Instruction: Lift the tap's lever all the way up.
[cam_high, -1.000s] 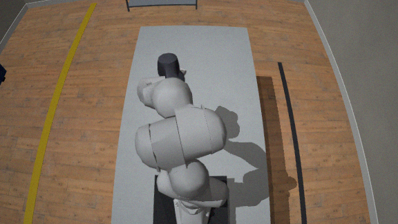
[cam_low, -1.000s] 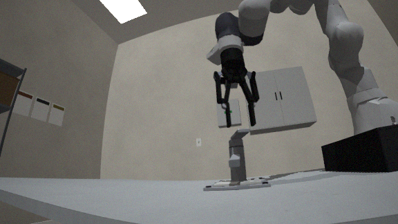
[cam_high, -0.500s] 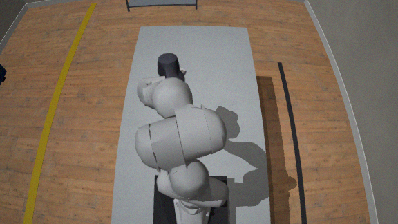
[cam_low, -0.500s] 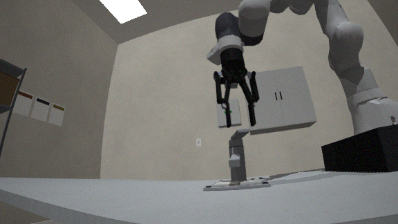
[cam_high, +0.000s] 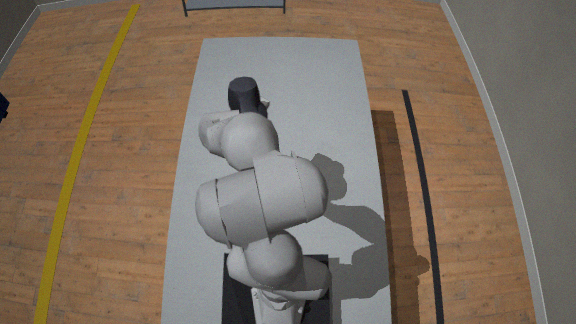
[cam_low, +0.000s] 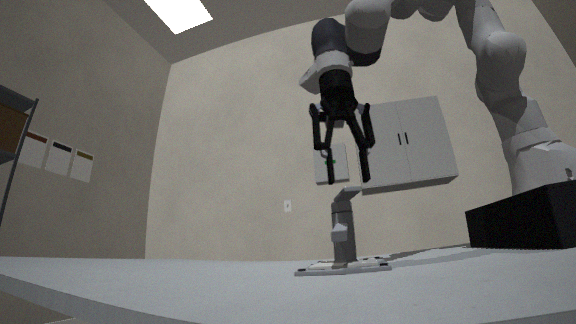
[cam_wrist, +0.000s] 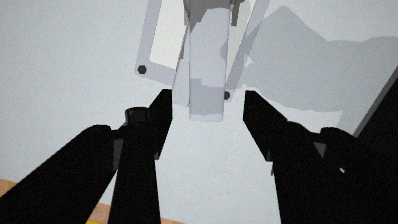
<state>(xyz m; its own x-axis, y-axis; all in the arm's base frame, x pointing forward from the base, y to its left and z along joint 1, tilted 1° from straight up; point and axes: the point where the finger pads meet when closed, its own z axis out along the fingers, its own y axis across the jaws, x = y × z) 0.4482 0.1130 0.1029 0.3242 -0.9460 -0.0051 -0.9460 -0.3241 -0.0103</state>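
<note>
Now: the lever 50 mm below my hand, 30 mm to the right of it and 10 mm ahead of it. From my hand the other things lie so: flat grey base plate: 190 mm below, 80 mm to the right, 30 mm ahead; then grey tap: 90 mm below, 60 mm to the right, 20 mm ahead.
</note>
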